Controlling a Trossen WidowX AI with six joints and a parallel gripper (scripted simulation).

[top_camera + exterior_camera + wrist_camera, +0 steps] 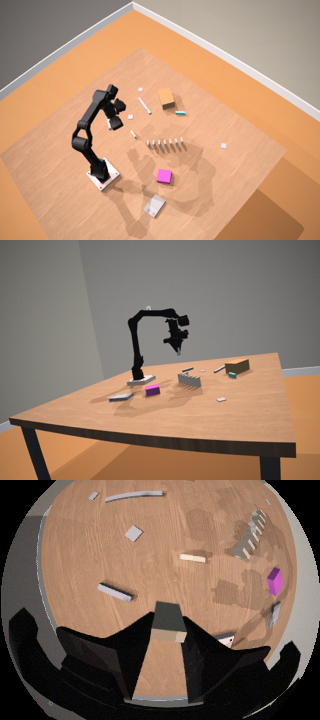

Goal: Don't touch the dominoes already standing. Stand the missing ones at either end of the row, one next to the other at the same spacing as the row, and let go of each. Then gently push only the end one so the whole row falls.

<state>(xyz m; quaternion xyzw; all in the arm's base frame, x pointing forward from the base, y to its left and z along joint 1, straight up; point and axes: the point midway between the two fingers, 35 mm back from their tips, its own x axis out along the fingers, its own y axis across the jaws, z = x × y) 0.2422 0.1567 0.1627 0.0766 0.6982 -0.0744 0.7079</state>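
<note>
Right now the orange box is 37 cm ahead of my gripper tip, 1 cm to the right of it and 12 cm below it. Round my gripper tip: short grey bar: 1 cm behind, 12 cm to the left, 15 cm below; magenta block: 2 cm ahead, 38 cm to the right, 14 cm below; long grey bar: 24 cm ahead, 7 cm to the left, 15 cm below.
</note>
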